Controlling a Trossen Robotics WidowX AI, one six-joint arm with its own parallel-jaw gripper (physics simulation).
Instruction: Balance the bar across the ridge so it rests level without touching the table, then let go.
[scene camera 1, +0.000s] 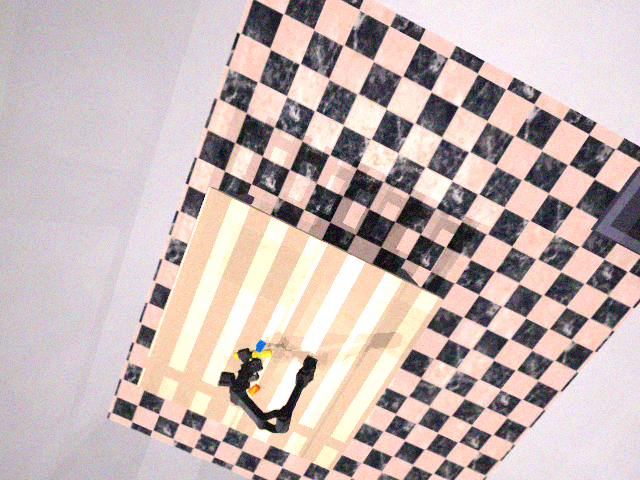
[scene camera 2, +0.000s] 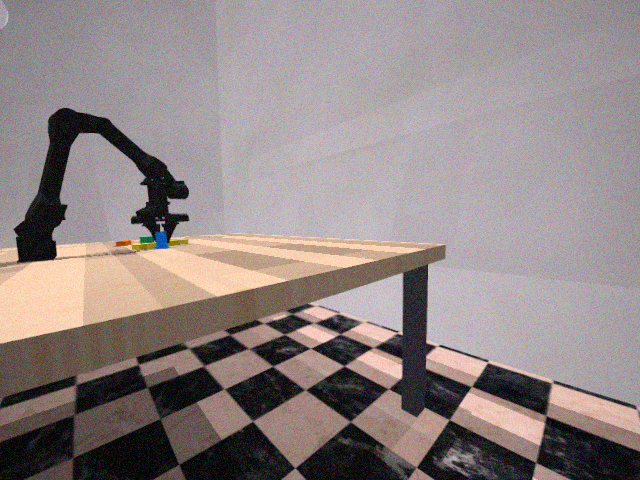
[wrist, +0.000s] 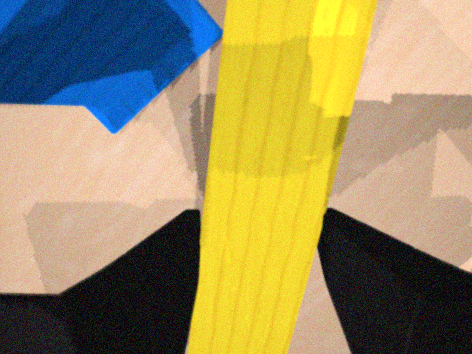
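Pixels of known places: gripper, fingertip midpoint: (scene camera 1: 253, 354) (wrist: 258, 223); arm's base at its link origin: (scene camera 1: 310, 362) (scene camera 2: 37, 259).
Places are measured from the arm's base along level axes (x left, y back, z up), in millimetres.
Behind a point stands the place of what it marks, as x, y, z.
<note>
The yellow bar (scene camera 1: 263, 353) @[60, -256, 17] (scene camera 2: 179, 241) @[118, -367, 11] (wrist: 265, 150) @[82, -287, 17] lies low at table level, running up through the wrist view between the fingers. The blue ridge piece (scene camera 1: 260, 345) @[15, -291, 24] (scene camera 2: 161, 240) @[16, -288, 26] (wrist: 135, 80) @[46, -297, 6] stands on the table beside the bar, at the upper left in the wrist view, apart from the fingers. My gripper (scene camera 1: 247, 354) @[98, -306, 10] (scene camera 2: 162, 236) @[98, -306, 10] (wrist: 258, 223) @[98, -306, 10] points down and is shut on the bar, one finger on each side. In the second scene view the blue piece hides the middle of the bar and part of the fingertips. The bar is not across the ridge.
An orange block (scene camera 1: 253, 389) @[306, -216, 16] (scene camera 2: 123, 242) @[281, -208, 13] lies on the wooden table (scene camera 1: 330, 310) @[-333, -39, 0] (scene camera 2: 289, 258) @[-494, -423, 0] nearer the arm's base. A green block (scene camera 2: 146, 239) @[182, -270, 24] shows behind the bar in the second scene view. The arm arches over the table from its base.
</note>
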